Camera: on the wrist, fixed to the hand. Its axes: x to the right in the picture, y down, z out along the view.
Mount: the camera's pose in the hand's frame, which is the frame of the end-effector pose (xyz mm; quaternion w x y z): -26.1 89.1 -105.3 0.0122 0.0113 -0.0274 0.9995
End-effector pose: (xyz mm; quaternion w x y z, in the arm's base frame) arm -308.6 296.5 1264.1 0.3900 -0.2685 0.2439 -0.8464
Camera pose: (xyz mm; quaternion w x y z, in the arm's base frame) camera -314.9 287.2 1124.2 0.8604 0.2217 0.2511 0.3841
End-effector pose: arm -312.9 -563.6 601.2 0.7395 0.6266 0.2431 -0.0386
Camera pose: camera -336.4 -451.6 682.6 0.0472 0.2579 -0.6440 0.7187
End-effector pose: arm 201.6 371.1 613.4 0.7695 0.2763 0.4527 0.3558
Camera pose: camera 72.2 414.1 647.0 0.3369 -0.4743 0.2877 -0.7608
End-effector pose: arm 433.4 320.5 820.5 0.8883 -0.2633 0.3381 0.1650
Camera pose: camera 318.6 328.4 740.1 0.1418 -0.3493 -0.2448 -0.8933
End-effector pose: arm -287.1 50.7 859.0 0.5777 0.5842 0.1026 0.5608
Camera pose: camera -424.8 61.9 884.2 0.5572 -0.1316 0.5921 -0.5671
